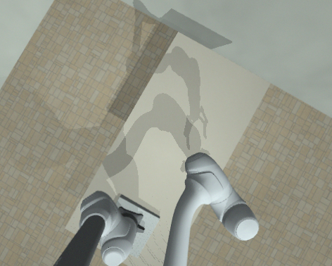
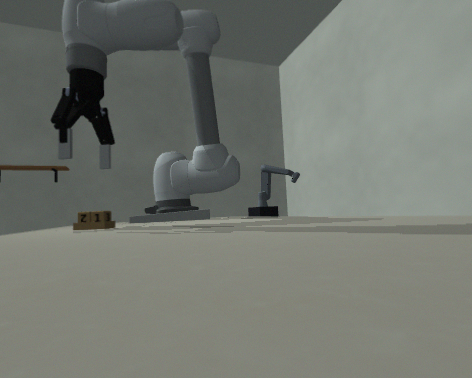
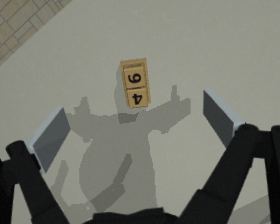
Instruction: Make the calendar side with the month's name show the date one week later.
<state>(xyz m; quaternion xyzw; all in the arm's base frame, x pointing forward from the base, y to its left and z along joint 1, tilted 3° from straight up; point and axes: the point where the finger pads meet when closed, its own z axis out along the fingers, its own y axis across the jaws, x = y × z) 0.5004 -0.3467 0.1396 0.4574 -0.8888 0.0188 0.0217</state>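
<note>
My gripper is now 14 cm above the wooden cube. The rest, counted from my hand: tray 1 cm ahead, 2 cm to the left, 16 cm below.
</note>
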